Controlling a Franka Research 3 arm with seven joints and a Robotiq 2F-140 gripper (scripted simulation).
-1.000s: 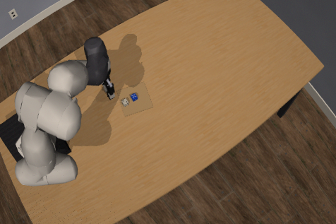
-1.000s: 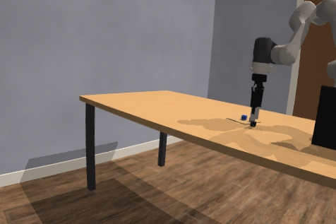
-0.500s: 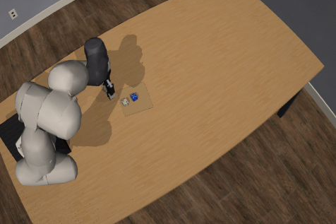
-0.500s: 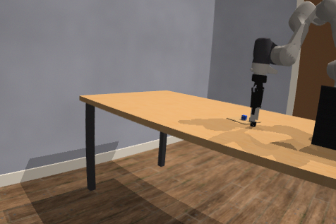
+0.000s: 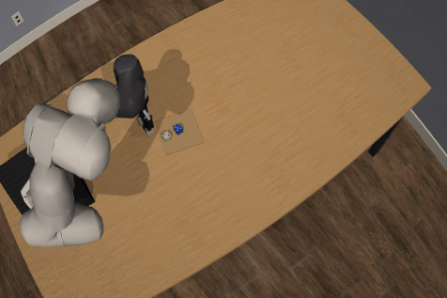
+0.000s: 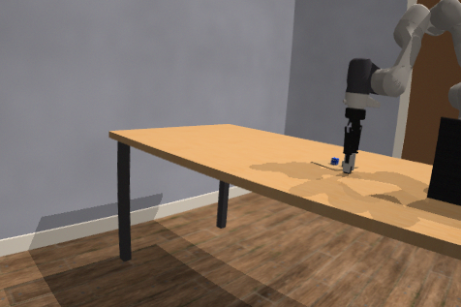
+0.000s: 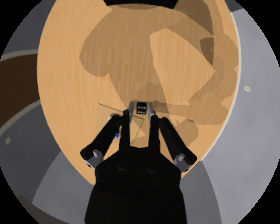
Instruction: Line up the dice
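Now: hand 30 mm above the black die. Also, from my hand: white die 70 mm to the right, 40 mm ahead, 20 mm below; thin tan mat 80 mm to the right, 80 mm ahead, 40 mm below; blue die 90 mm ahead, 80 mm to the right, 20 mm below.
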